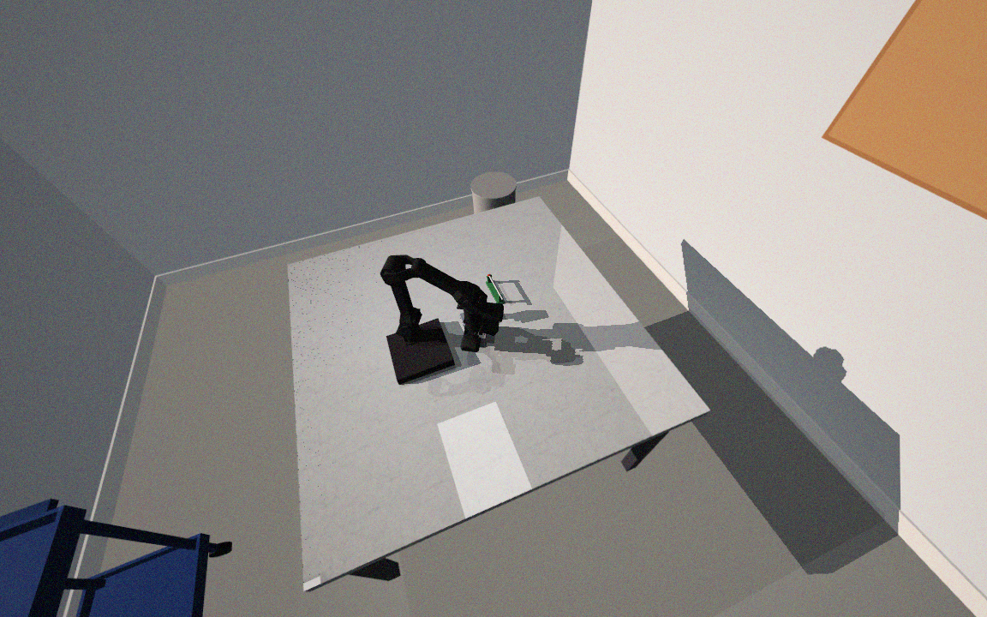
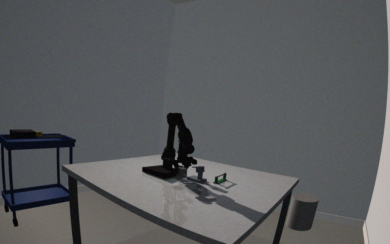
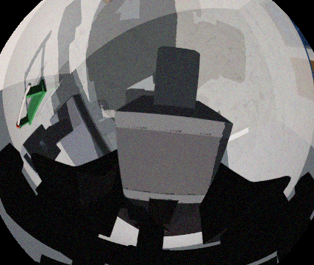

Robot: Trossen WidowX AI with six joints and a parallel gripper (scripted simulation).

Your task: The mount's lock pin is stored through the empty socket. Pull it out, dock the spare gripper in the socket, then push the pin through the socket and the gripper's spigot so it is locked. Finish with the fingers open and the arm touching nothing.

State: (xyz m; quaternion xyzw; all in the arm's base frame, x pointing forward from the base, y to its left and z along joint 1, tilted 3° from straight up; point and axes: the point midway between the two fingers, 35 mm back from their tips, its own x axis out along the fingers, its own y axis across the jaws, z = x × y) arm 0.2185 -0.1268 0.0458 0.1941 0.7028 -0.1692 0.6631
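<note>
My gripper tip is 10 mm short of the spare gripper, 10 mm to the left of it and 20 mm below it. Also, from my gripper tip: mount 50 mm ahead, 130 mm to the left; green rack 170 mm ahead, 230 mm to the left, 30 mm below.
</note>
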